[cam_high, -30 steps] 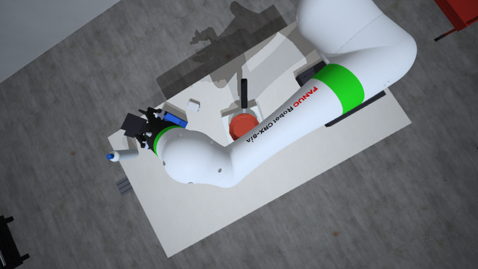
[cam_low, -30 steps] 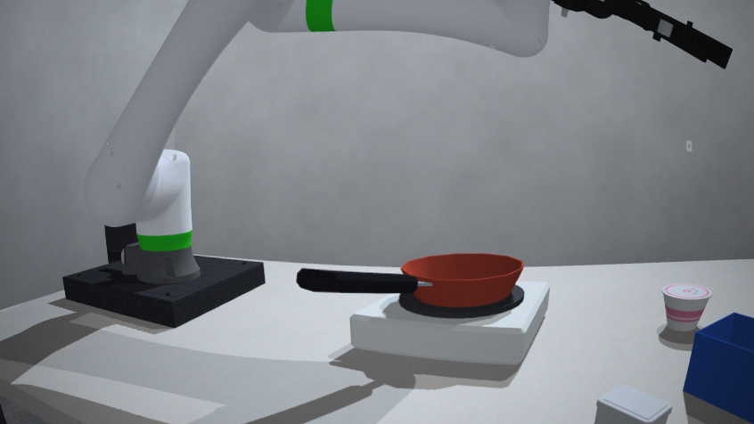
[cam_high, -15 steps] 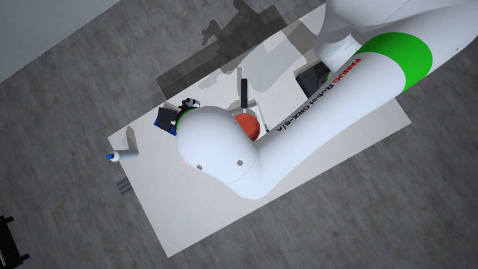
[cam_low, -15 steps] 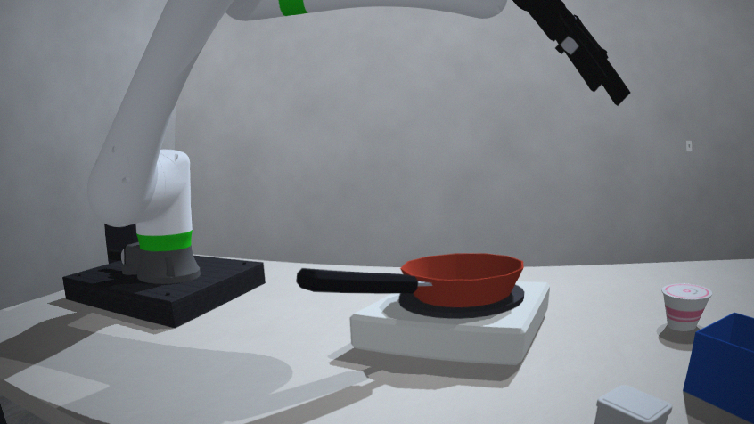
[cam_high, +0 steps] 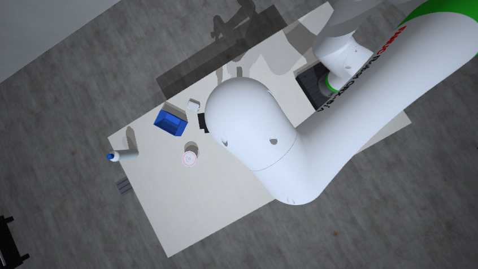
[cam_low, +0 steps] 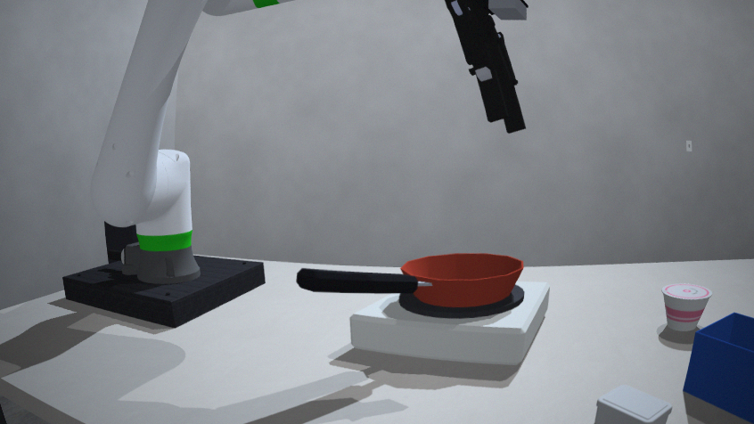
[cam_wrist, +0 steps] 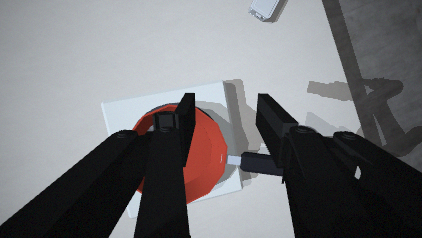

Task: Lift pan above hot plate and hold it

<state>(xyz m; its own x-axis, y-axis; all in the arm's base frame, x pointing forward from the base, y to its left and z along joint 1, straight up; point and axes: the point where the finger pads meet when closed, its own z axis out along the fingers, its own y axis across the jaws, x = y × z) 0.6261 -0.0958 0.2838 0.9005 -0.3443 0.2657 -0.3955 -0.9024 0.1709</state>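
The red pan is 9 cm behind my hand, 1 cm to the left of it and 23 cm below it. Round my hand: small white box 15 cm ahead, 24 cm to the right, 31 cm below; then pink-striped cup 32 cm ahead, 5 cm to the left, 29 cm below; then white hot plate 8 cm behind, 7 cm to the left, 30 cm below.
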